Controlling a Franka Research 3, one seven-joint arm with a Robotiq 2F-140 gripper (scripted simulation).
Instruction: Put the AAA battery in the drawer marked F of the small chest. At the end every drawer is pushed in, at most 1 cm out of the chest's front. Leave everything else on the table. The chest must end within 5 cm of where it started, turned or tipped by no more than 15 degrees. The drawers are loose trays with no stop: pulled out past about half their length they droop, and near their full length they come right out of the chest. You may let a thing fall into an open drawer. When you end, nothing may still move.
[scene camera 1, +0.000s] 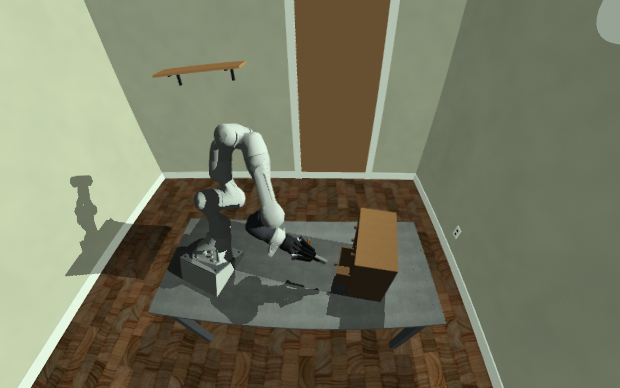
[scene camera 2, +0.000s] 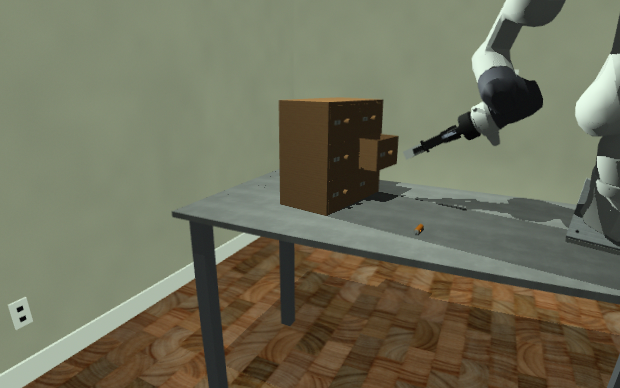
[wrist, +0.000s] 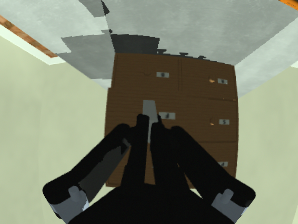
Path:
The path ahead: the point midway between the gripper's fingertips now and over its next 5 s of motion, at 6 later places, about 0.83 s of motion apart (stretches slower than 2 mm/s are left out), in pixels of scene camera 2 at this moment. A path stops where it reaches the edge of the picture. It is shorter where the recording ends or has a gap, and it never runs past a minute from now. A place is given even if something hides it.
The gripper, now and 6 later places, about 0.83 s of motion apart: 405, 155; 401, 154; 390, 152; 380, 151; 376, 150; 392, 153; 405, 148

